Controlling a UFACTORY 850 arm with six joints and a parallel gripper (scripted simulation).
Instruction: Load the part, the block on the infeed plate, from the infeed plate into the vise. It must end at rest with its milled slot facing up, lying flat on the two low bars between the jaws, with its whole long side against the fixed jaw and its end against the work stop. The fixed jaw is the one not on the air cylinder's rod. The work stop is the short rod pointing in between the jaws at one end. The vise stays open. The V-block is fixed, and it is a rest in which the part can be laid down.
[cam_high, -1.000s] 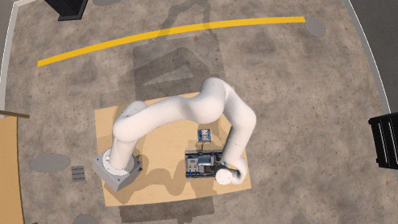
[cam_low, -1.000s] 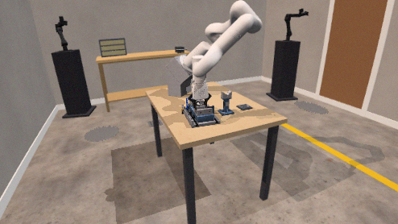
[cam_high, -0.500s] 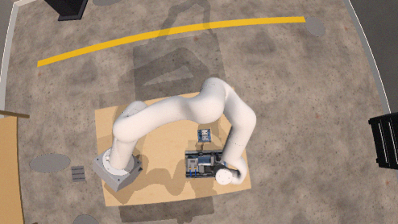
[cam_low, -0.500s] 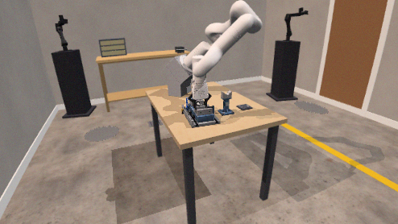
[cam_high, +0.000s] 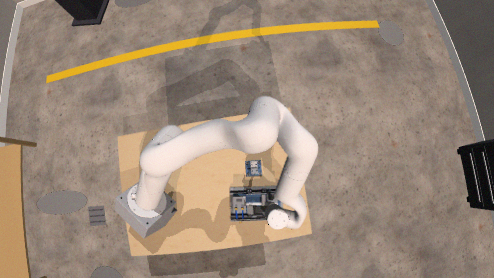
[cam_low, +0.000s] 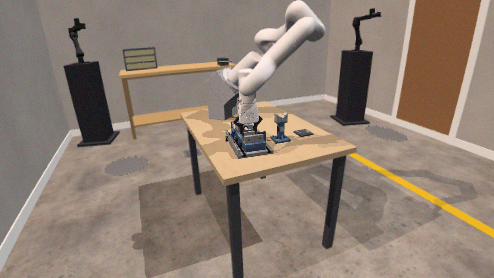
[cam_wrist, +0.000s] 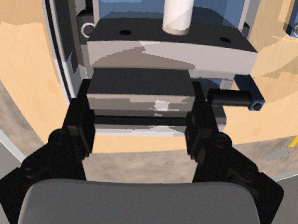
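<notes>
Now: the part 1 cm below my hand. Also, from my hand: white cylinder rod (9 cm behind, 1 cm to the left, 3 cm below); work stop (1 cm behind, 7 cm to the left, 2 cm below); grey vise jaw (4 cm behind, 2 cm to the left, 3 cm below).
</notes>
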